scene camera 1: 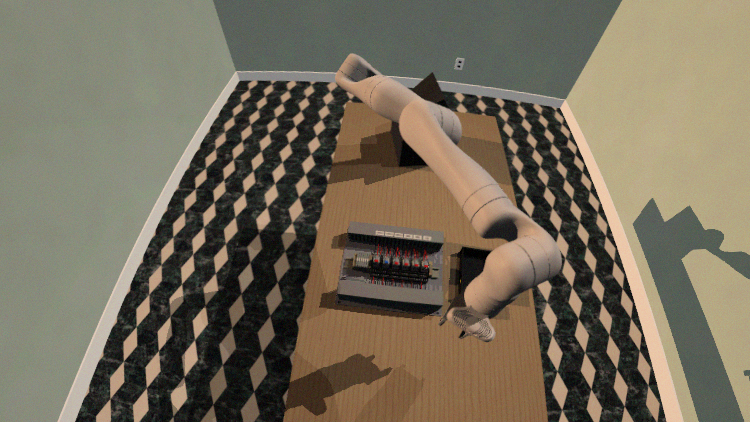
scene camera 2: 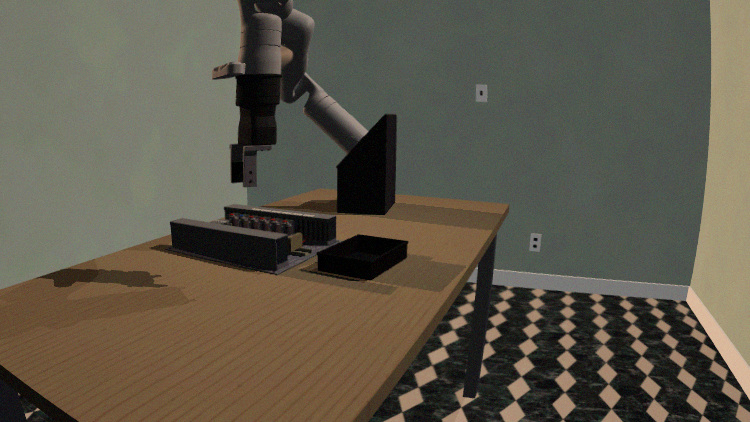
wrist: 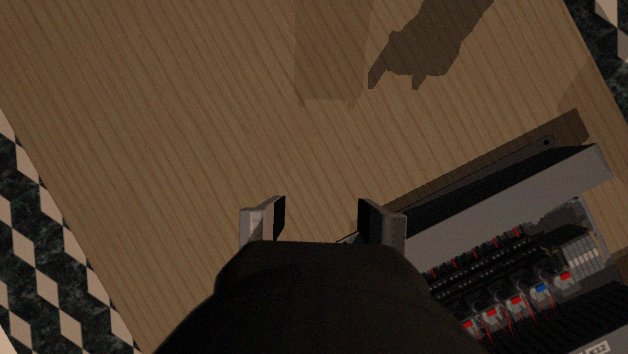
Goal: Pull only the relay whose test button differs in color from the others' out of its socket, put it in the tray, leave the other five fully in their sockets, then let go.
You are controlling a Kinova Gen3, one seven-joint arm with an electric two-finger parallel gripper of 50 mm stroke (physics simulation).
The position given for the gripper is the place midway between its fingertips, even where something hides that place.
In view: the gripper [scene camera 2: 243,184].
The gripper is seen too in the wrist view [wrist: 321,212].
